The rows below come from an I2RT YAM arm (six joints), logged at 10 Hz.
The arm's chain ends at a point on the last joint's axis. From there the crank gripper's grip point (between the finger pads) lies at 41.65 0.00 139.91 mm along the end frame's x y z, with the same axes.
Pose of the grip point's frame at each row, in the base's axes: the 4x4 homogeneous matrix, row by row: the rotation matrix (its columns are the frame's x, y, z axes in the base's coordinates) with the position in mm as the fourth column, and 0 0 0 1 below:
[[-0.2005 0.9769 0.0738 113.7], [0.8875 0.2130 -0.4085 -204.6], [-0.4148 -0.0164 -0.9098 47.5], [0 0 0 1]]
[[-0.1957 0.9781 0.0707 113.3], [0.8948 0.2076 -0.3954 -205.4], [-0.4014 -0.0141 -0.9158 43.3], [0 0 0 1]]
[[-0.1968 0.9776 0.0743 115.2], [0.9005 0.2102 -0.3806 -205.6], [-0.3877 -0.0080 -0.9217 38.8], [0 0 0 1]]
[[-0.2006 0.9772 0.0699 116.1], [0.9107 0.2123 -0.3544 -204.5], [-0.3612 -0.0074 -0.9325 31.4], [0 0 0 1]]
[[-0.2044 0.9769 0.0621 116.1], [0.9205 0.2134 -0.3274 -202.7], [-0.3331 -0.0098 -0.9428 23.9], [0 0 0 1]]
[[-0.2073 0.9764 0.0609 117.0], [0.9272 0.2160 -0.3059 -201.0], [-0.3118 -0.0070 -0.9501 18.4], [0 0 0 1]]
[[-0.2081 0.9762 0.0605 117.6], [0.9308 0.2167 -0.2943 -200.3], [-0.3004 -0.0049 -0.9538 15.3], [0 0 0 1]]
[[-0.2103 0.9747 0.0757 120.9], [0.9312 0.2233 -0.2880 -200.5], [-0.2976 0.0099 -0.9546 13.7], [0 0 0 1]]
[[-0.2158 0.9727 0.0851 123.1], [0.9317 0.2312 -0.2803 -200.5], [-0.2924 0.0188 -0.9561 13.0], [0 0 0 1]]
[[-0.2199 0.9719 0.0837 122.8], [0.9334 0.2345 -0.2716 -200.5], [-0.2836 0.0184 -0.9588 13.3], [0 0 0 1]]
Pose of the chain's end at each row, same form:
[[-0.2005 0.9769 0.0738 111.7], [0.8875 0.2130 -0.4085 -184.4], [-0.4148 -0.0164 -0.9098 192.1], [0 0 0 1]]
[[-0.1957 0.9781 0.0707 111.6], [0.8948 0.2076 -0.3954 -187.3], [-0.4014 -0.0141 -0.9158 188.1], [0 0 0 1]]
[[-0.1968 0.9776 0.0743 113.0], [0.9005 0.2102 -0.3806 -189.9], [-0.3877 -0.0080 -0.9217 183.9], [0 0 0 1]]
[[-0.2006 0.9772 0.0699 114.7], [0.9107 0.2123 -0.3544 -192.8], [-0.3612 -0.0074 -0.9325 176.9], [0 0 0 1]]
[[-0.2044 0.9769 0.0621 115.9], [0.9205 0.2134 -0.3274 -195.2], [-0.3331 -0.0098 -0.9428 169.7], [0 0 0 1]]
[[-0.2073 0.9764 0.0609 117.1], [0.9272 0.2160 -0.3059 -196.8], [-0.3118 -0.0070 -0.9501 164.3], [0 0 0 1]]
[[-0.2081 0.9762 0.0605 117.8], [0.9308 0.2167 -0.2943 -197.9], [-0.3004 -0.0049 -0.9538 161.3], [0 0 0 1]]
[[-0.2103 0.9747 0.0757 119.1], [0.9312 0.2233 -0.2880 -199.0], [-0.2976 0.0099 -0.9546 159.7], [0 0 0 1]]
[[-0.2158 0.9727 0.0851 120.2], [0.9317 0.2312 -0.2803 -200.1], [-0.2924 0.0188 -0.9561 158.9], [0 0 0 1]]
[[-0.2199 0.9719 0.0837 120.2], [0.9334 0.2345 -0.2716 -201.4], [-0.2836 0.0184 -0.9588 159.3], [0 0 0 1]]

